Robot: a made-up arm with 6 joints.
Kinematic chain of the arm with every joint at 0, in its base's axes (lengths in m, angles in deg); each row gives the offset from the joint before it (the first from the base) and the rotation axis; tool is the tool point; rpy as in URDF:
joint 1: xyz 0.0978 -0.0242 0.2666 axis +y
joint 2: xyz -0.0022 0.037 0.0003 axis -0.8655 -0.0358 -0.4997
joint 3: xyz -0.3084 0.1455 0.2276 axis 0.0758 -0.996 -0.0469
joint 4: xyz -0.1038 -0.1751 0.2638 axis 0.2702 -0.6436 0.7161
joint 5: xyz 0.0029 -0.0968 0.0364 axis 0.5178 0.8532 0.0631
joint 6: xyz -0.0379 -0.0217 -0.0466 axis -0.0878 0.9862 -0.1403
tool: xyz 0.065 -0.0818 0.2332 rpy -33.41 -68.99 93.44
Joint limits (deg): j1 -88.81..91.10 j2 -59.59..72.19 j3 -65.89..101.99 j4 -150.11..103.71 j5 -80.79..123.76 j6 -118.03..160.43
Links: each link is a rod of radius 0.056 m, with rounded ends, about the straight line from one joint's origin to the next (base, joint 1, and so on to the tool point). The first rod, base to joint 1, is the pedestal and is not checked.
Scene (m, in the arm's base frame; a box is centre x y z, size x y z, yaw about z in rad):
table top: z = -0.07
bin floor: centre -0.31 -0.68 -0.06 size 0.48 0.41 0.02 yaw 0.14
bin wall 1: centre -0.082 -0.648 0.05 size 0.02 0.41 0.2 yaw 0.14
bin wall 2: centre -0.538 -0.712 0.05 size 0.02 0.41 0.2 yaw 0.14
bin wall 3: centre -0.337 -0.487 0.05 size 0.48 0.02 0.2 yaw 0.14
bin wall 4: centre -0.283 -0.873 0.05 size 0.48 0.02 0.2 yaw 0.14
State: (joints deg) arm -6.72 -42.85 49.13 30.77 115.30 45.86
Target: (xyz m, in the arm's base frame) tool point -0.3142 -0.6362 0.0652
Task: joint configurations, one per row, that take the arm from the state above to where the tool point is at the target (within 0.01 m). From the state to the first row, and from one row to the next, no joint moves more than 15 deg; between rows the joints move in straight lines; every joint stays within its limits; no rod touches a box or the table.
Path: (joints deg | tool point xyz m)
1: -9.12 -45.64 36.52 27.31 116.72 60.15 | -0.2583 -0.3248 0.3109
2: -11.52 -48.43 23.91 23.84 118.15 74.43 | -0.3021 -0.3605 0.2724
3: -13.93 -51.23 11.31 20.38 119.57 88.72 | -0.3383 -0.4326 0.2553
4: -16.33 -54.02 -1.30 16.92 121.00 103.00 | -0.3471 -0.5310 0.2664
5: -18.73 -56.81 -13.91 13.45 122.42 117.29 | -0.3142 -0.6362 0.3072
6: -26.66 -58.20 -5.00 13.19 123.09 120.20 | -0.3289 -0.6407 0.1881
7: -34.60 -59.59 3.92 12.92 123.76 123.12 | -0.3142 -0.6362 0.0652

